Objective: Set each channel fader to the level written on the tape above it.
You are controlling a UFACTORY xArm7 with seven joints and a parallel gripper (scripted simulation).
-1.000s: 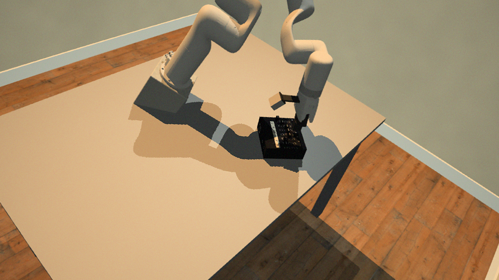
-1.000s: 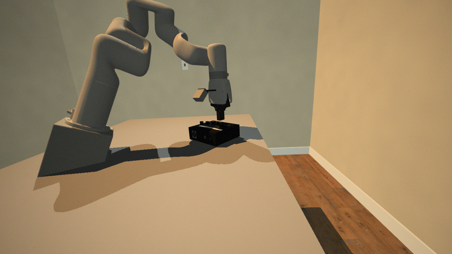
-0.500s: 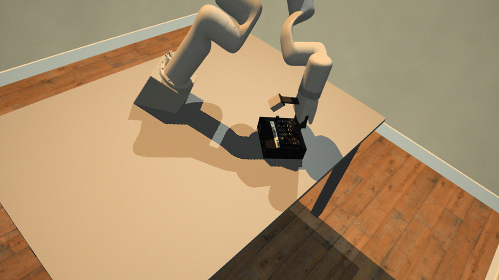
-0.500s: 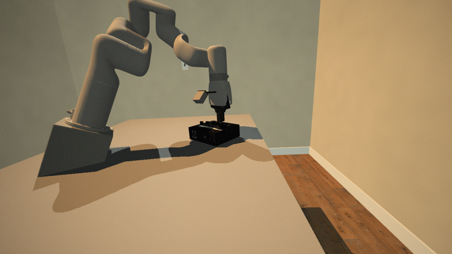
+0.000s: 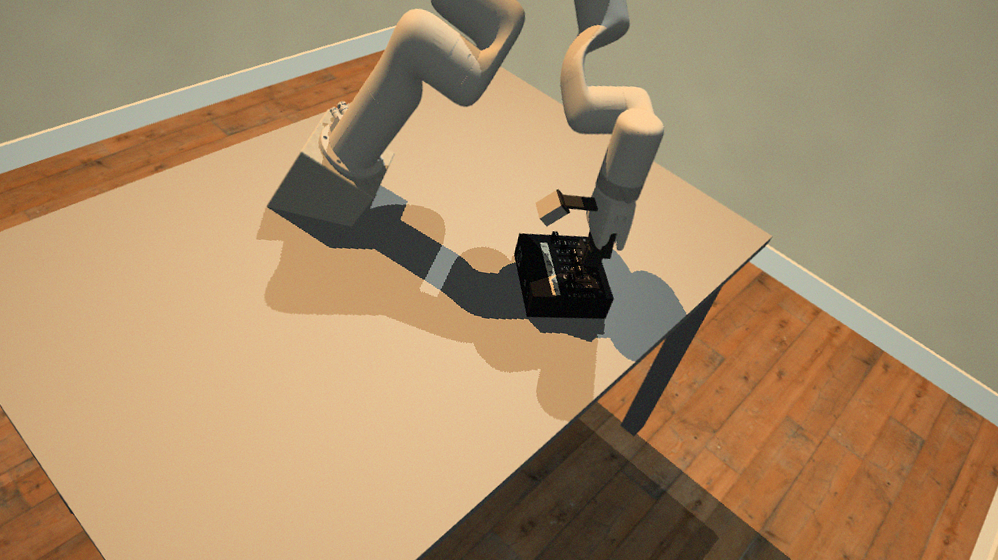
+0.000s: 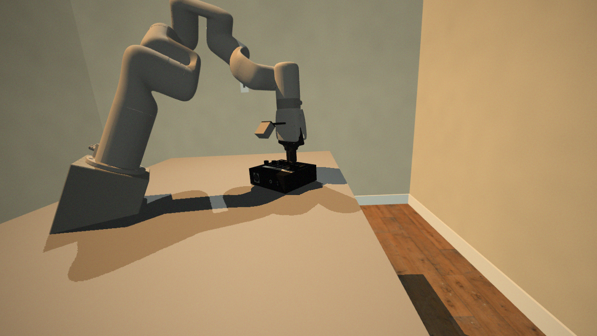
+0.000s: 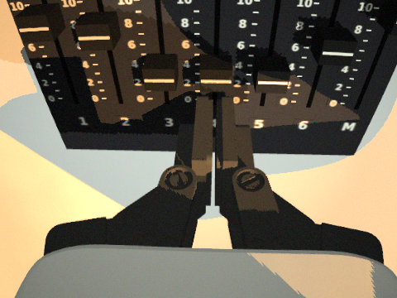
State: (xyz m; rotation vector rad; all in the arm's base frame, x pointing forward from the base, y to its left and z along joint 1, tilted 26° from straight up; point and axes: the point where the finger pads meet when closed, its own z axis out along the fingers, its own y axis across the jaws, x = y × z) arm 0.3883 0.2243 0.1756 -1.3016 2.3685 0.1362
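The channel 4 fader cap lies 10 mm behind my hand, 20 mm to the right of it and 10 mm below it. The rest, counted from my hand: channel 6 fader cap: 60 mm behind, 10 mm to the right, 10 mm below; channel 5 fader cap: 30 mm behind, 10 mm to the right, 10 mm below; channel 3 fader cap: 10 mm ahead, 30 mm to the right, 10 mm below.
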